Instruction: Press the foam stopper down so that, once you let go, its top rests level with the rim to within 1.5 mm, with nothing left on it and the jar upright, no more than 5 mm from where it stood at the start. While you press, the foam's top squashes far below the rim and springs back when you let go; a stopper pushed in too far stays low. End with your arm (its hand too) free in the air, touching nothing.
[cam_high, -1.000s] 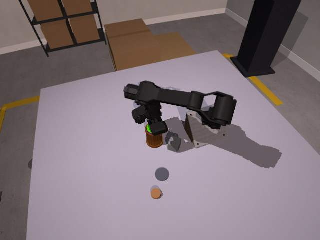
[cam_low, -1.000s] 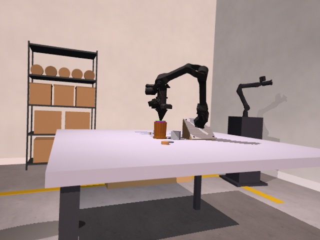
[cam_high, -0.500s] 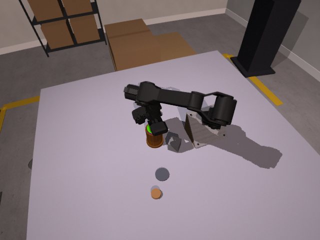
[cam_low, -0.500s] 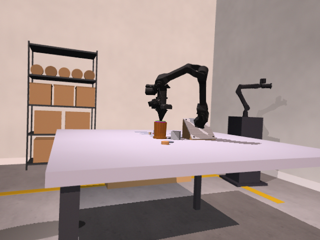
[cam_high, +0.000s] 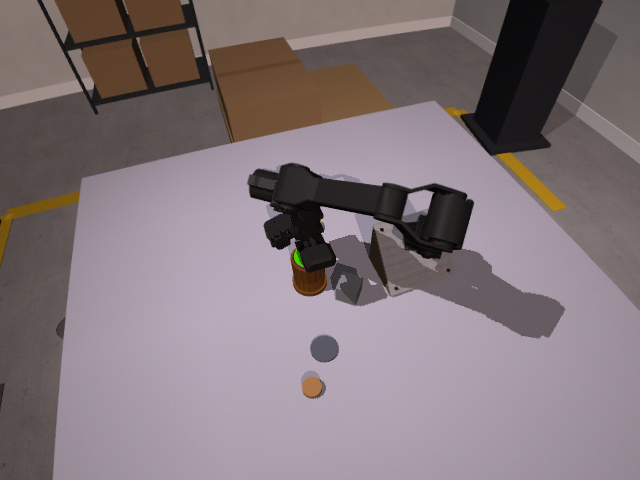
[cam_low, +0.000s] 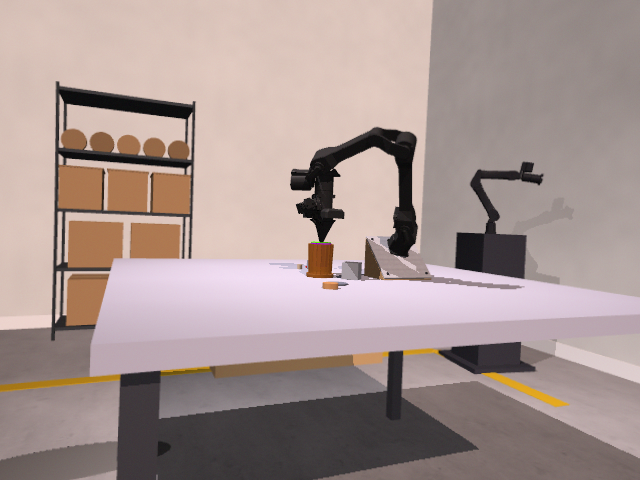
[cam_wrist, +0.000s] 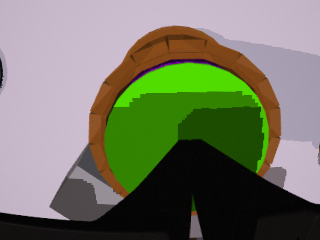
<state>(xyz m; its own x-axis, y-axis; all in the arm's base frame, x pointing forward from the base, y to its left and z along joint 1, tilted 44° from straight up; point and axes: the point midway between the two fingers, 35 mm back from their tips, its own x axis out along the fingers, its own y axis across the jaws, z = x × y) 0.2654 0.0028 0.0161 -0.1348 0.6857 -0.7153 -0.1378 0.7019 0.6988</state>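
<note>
Right now the bright green foam stopper is 50 mm below my hand. Round my hand: orange disc (260 mm to the left, 130 mm below, 40 mm ahead); then grey cube (120 mm below, 80 mm behind, 50 mm to the left); then dark grey disc (180 mm to the left, 140 mm below).
</note>
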